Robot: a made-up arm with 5 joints.
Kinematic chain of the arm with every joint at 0, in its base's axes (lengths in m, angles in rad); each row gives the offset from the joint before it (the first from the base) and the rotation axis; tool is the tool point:
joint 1: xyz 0 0 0.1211 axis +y
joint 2: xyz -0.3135 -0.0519 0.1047 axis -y
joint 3: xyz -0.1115 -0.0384 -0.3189 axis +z
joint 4: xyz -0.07 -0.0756 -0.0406 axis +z
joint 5: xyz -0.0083 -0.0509 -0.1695 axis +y
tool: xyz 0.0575 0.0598 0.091
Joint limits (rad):
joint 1: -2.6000..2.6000
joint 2: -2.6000..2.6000
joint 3: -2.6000..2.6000
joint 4: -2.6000..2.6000
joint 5: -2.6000..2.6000
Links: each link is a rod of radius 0.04 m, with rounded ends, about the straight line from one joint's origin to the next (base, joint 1, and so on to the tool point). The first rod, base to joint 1, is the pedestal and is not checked.
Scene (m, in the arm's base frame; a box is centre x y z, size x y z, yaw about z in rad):
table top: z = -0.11
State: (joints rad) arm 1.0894 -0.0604 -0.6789 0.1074 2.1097
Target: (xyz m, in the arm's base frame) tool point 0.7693 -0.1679 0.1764
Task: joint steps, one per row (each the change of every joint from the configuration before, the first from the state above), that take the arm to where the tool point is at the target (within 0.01 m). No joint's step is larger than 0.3 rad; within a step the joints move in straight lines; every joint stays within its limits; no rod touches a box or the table.
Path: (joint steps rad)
1: 0.1150 -0.2822 -0.0139 -0.0289 -0.1346
2: 0.1149 -0.2822 -0.0139 -0.0289 -0.1346
3: 0.1150 -0.2821 -0.0139 -0.0290 -0.1347
4: 0.1150 -0.2822 -0.0139 -0.0289 -0.1346
5: 0.1149 -0.2822 -0.0138 -0.0289 -0.1346
6: 0.1150 -0.2822 -0.0139 -0.0289 -0.1346
7: 0.1150 -0.2821 -0.0139 -0.0289 -0.1346
8: 0.1149 -0.2822 -0.0139 -0.0289 -0.1347
9: 0.1150 -0.2822 -0.0139 -0.0290 -0.1346

